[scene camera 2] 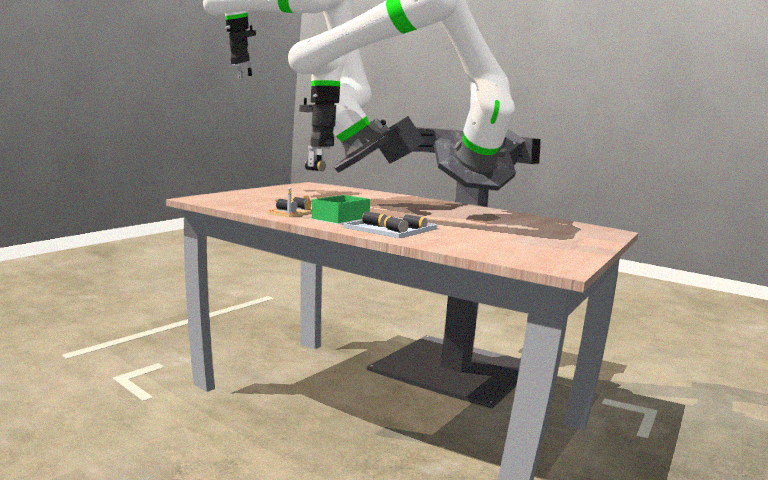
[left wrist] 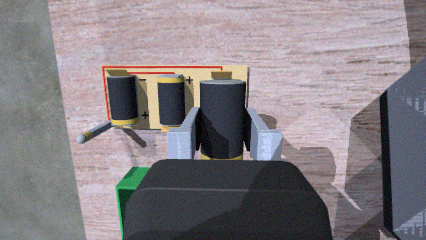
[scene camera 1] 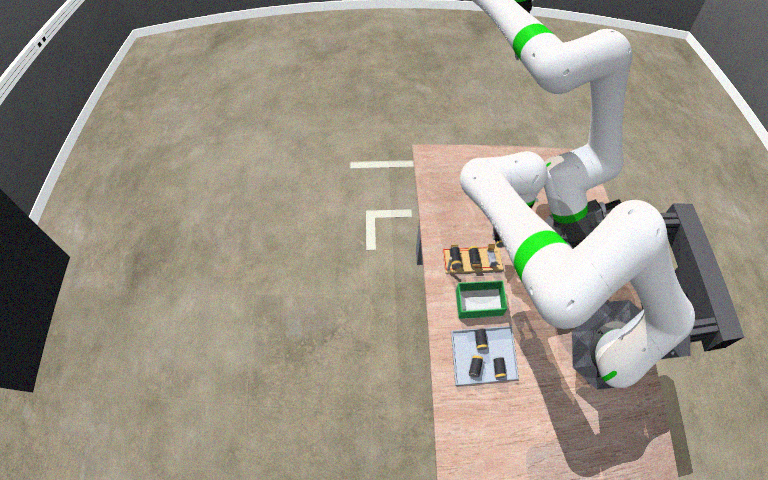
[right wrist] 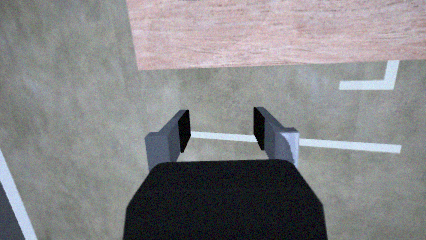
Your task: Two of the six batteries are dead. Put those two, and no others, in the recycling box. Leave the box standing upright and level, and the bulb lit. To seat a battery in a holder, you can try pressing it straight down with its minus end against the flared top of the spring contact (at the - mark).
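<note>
There is a grey tray (scene camera 1: pixel 500 341). I can see my left gripper (scene camera 2: pixel 315 166) together with a green recycling box (scene camera 2: pixel 336 213). My left gripper (left wrist: pixel 222 120) shows again, and so does the green recycling box (left wrist: pixel 131 180), while the grey tray is out of frame in the left wrist view. As for my right gripper (right wrist: pixel 221 121), I see it too; in the right wrist view the green recycling box is out of frame.
</note>
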